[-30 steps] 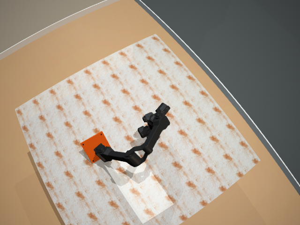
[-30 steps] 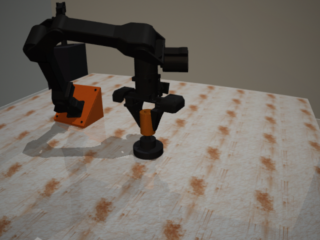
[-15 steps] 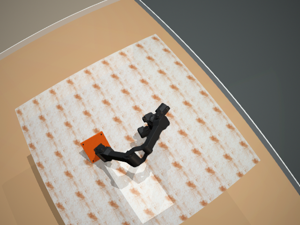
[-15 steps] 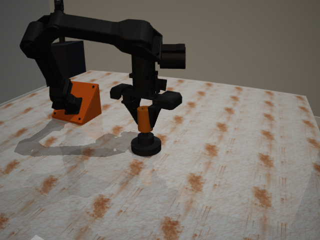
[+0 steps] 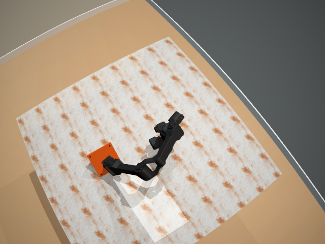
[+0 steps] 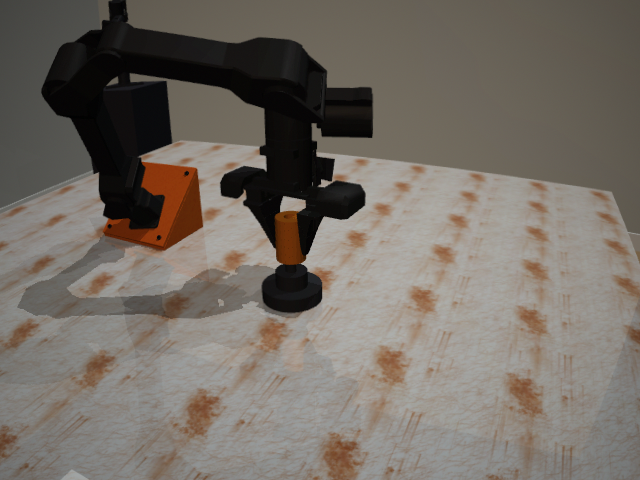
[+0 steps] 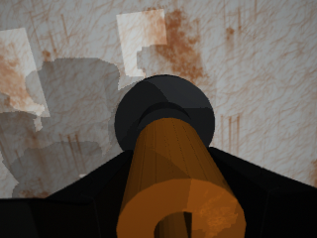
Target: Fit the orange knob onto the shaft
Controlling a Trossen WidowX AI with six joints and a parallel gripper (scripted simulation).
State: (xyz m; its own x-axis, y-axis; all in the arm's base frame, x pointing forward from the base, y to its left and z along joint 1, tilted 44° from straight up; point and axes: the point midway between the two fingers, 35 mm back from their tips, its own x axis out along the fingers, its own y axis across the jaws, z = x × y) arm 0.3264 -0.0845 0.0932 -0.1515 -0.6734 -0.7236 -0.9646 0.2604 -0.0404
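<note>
The orange knob lies 2 cm above my gripper tip. Round my gripper tip: dark round pedestal (4 cm below).
</note>
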